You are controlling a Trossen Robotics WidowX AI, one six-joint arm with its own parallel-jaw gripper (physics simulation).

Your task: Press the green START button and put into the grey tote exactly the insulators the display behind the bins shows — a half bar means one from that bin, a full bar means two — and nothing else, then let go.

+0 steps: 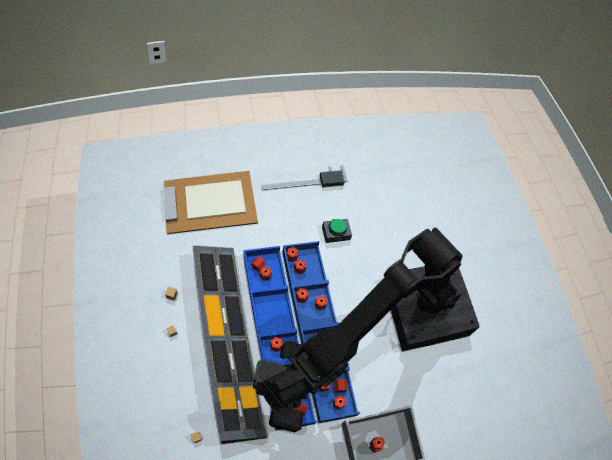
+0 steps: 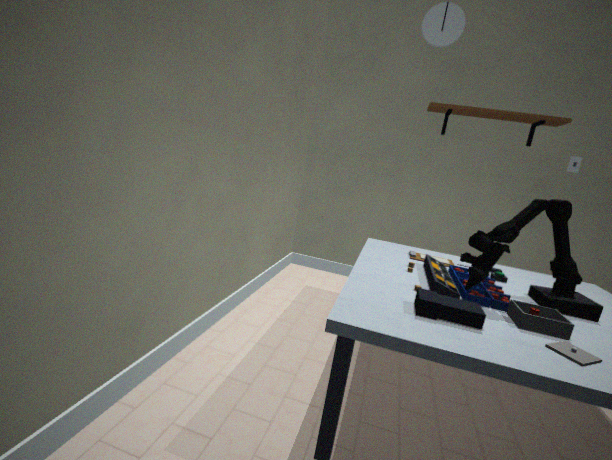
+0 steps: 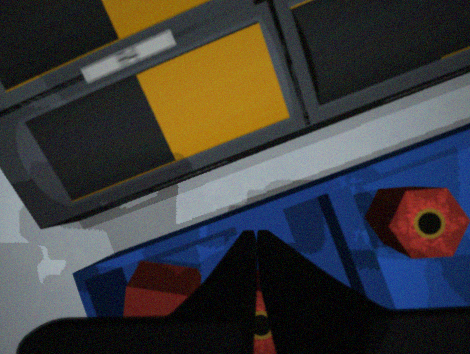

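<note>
My gripper (image 1: 286,419) (image 2: 470,286) (image 3: 255,241) is shut and empty, over the end bin of the column beside the display. A red insulator (image 3: 261,325) shows through the slit behind the fingertips, mostly hidden; another (image 3: 162,295) lies left of them, and one (image 3: 429,223) stands in the neighbouring bin. The display (image 1: 229,339) (image 3: 295,75) has one full yellow bar in its second row and two half bars in the bottom row; the other bars are dark. The grey tote (image 1: 416,435) (image 2: 542,327) holds a red insulator (image 1: 377,443) (image 2: 534,310). The green START button (image 1: 338,227) stands beyond the blue bins (image 1: 272,312).
A clipboard (image 1: 215,200) and a caliper (image 1: 332,178) lie beyond the bins. Small wooden cubes (image 1: 171,293) (image 1: 172,331) (image 1: 196,437) lie behind the display. A long black box (image 2: 449,310) stands near the tote, and a thin plate (image 2: 582,356) lies near the table edge.
</note>
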